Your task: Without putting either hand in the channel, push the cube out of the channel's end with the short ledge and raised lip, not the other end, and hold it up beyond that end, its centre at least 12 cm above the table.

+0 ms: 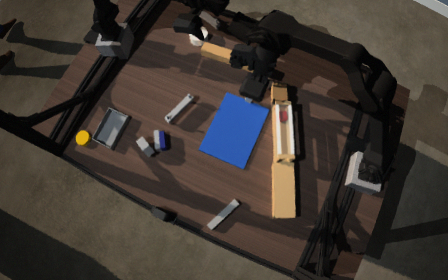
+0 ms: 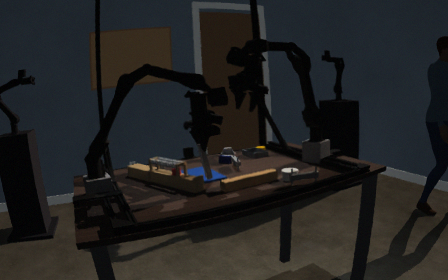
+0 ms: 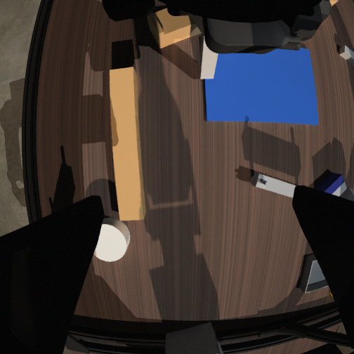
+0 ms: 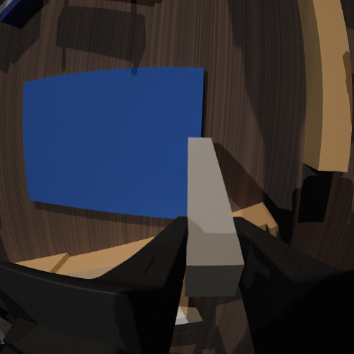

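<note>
The red cube (image 1: 283, 116) (image 2: 176, 171) sits inside the wooden channel (image 1: 275, 142) (image 2: 162, 179), under its pale open-topped frame, nearer the end with the short ledge (image 1: 279, 94) and raised lip. The long ledge (image 1: 284, 192) is at the other end. My right gripper (image 2: 202, 143) (image 4: 208, 225) is shut on a long pale grey bar (image 2: 205, 162) (image 3: 208, 62) (image 4: 207, 200). The bar points down beside the blue mat, apart from the channel. My left gripper (image 2: 245, 104) (image 3: 200, 201) is open and empty, high above the table.
A loose wooden beam (image 1: 215, 51) (image 2: 250, 180) (image 3: 127, 145) (image 4: 335, 90) and white cylinder (image 1: 198, 37) (image 3: 111, 241) lie near the left gripper. The blue mat (image 1: 235, 130) (image 4: 110, 140) lies beside the channel. A handle-like bar (image 1: 179, 108), flat bar (image 1: 223, 214) and tray (image 1: 111, 128) lie farther off.
</note>
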